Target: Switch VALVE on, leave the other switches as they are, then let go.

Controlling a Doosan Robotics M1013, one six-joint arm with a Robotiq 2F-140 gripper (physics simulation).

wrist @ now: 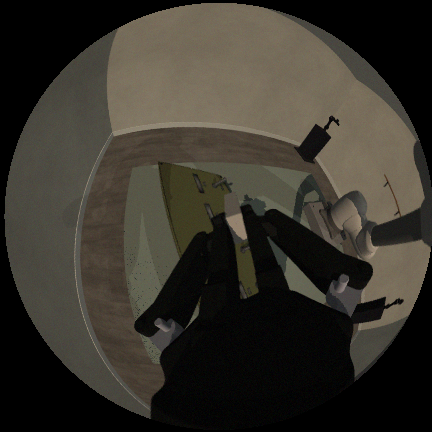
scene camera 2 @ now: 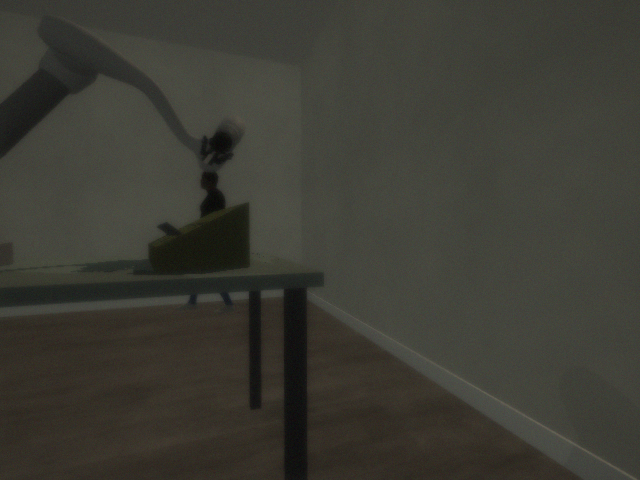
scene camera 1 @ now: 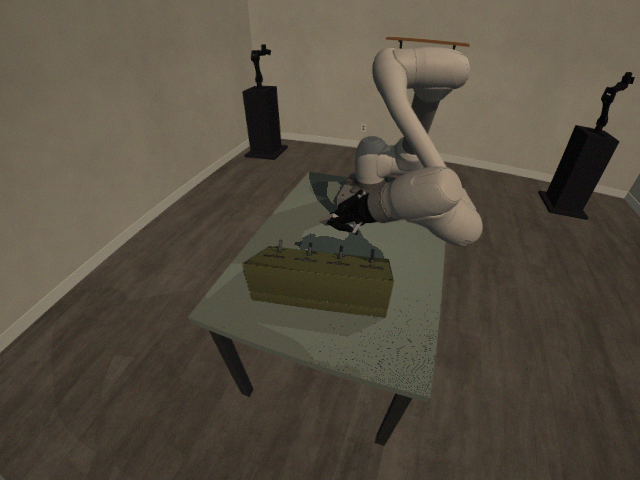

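Seen in the pictures: gripper, between the fingertips: point(wrist: 232, 202) point(scene camera 2: 203, 166) point(scene camera 1: 323, 221); arm's base, origin of its link: point(wrist: 331, 221) point(scene camera 1: 370, 186).
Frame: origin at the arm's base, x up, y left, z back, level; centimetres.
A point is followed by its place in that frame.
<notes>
The olive switch box point(scene camera 1: 317, 286) {x 5.6, y -4.3, z -81.7 cm} point(scene camera 2: 206, 242) {x 0.4, y -31.1, z -72.8 cm} point(wrist: 180, 215) {x 10.6, y -11.2, z -79.6 cm} stands on the table with a sloping top and a row of grey levers. By the row's order, the VALVE lever point(scene camera 1: 372, 255) {x 4.6, y 10.7, z -60.4 cm} is at the right end in scene camera 1; all the levers stand up alike there, and I cannot tell which are on. The labels are too small or hidden to read. In scene camera 2 the levers overlap and lean toward the robot's side. My gripper point(scene camera 1: 326, 220) {x 26.3, y -4.5, z -73.5 cm} point(scene camera 2: 210, 166) {x 26.3, y -4.5, z -73.5 cm} point(wrist: 232, 202) {x 26.3, y -4.5, z -73.5 cm} is shut and empty, above and on the robot side of the box, touching no lever. Its fingers hide part of the box in the wrist view.
The pale green table point(scene camera 1: 289, 335) {x -7.1, y -10.3, z -95.0 cm} point(scene camera 2: 279, 281) {x -8.8, y -48.6, z -88.4 cm} point(wrist: 137, 215) {x -7.1, y -22.2, z -95.4 cm} holds the box, with the robot base at its far end. Two dark pedestals point(scene camera 1: 262, 121) point(scene camera 1: 581, 167) with small black arms stand behind. A person point(scene camera 2: 211, 198) stands beyond the table in scene camera 2.
</notes>
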